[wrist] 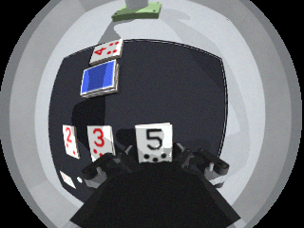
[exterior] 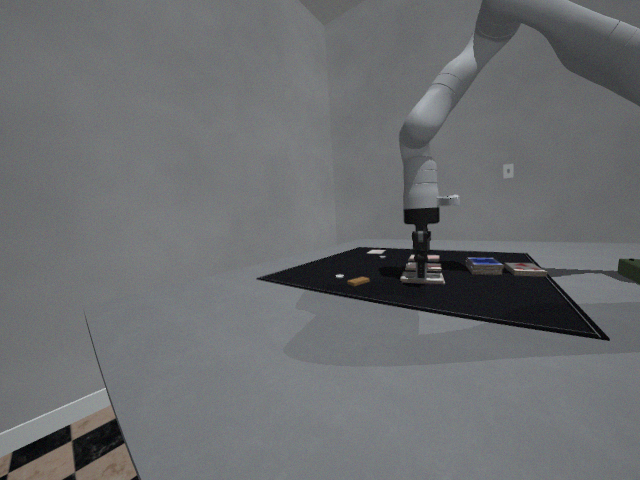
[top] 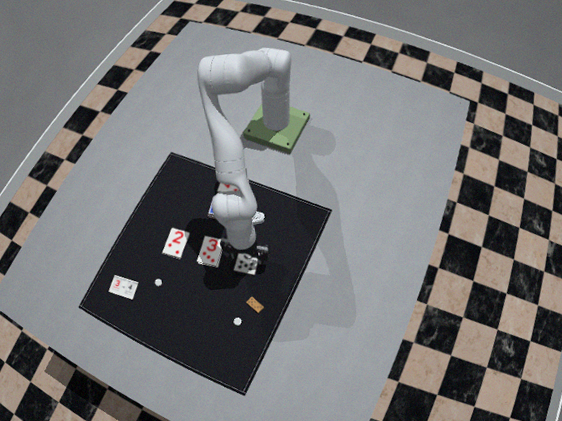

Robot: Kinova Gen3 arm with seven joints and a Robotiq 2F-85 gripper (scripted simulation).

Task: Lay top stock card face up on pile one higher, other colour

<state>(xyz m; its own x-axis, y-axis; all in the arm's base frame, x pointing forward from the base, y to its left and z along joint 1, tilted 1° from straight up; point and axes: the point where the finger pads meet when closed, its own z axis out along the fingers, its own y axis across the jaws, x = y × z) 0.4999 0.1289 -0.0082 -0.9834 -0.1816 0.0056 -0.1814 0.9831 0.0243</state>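
My gripper is now 120 mm short of the small wooden block, 80 mm to the right of it and 20 mm above it. From my hand the other things lie so: black mat 60 mm ahead, 130 mm to the right, 30 mm below.
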